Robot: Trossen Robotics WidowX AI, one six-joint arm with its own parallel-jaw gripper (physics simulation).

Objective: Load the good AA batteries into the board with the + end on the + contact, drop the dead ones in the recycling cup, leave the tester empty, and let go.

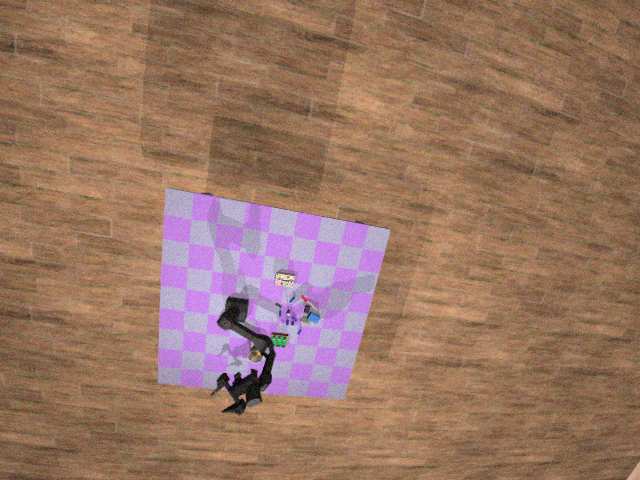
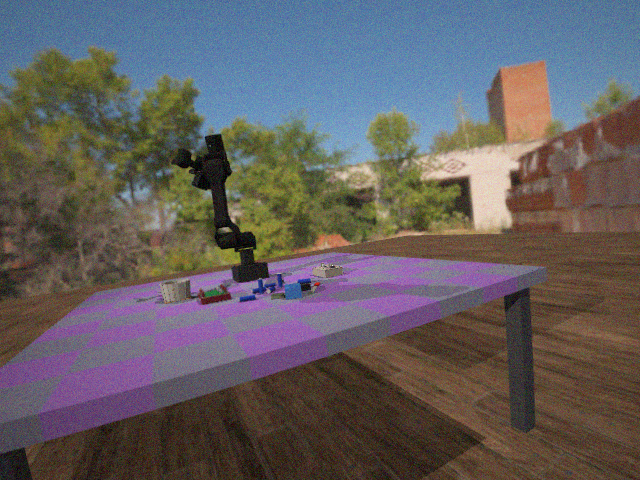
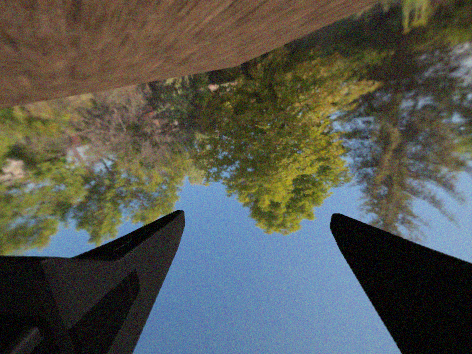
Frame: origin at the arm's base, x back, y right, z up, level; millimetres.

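Seen in the pictures: gripper, between the fingertips: (image 1: pixel 216 403) (image 2: pixel 180 167) (image 3: pixel 257 218); arm's base, origin of its link: (image 1: pixel 233 311) (image 2: pixel 248 264).
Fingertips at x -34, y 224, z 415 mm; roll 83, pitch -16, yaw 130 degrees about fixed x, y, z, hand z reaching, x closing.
Observation:
Offsets run from my fingertips to a thing's middle.
My gripper (image 1: pixel 217 403) (image 3: pixel 257 218) is open and empty, raised high beyond the table edge, away from the objects. Several small blue cylinders, apparently batteries @[dx -384, dy -84, dz -466 mm] (image 1: pixel 299 331) (image 2: pixel 248 298), stand or lie in a loose group on the table; their + ends and charge are too small to tell. A green board with a dark red rim @[dx -253, dy -12, dz -455 mm] (image 1: pixel 279 339) (image 2: pixel 216 294) is beside them. A pale cup @[dx -117, dy +86, dz -458 mm] (image 1: pixel 255 356) (image 2: pixel 175 290) stands near the green board. A cream box with small marks on top (image 1: pixel 284 279) (image 2: pixel 327 270) sits apart. I cannot tell which item is the tester.
A blue block @[dx -459, dy -198, dz -458 mm] (image 1: pixel 313 315) (image 2: pixel 293 290) with grey and dark pieces against it stands beside the blue cylinders. A small red-ended item @[dx -426, dy -285, dz -469 mm] (image 1: pixel 304 299) (image 2: pixel 316 284) lies near it. The checkered table (image 1: pixel 178 204) (image 2: pixel 361 330) carries the arm's base. The arm passes over the table near the cup.

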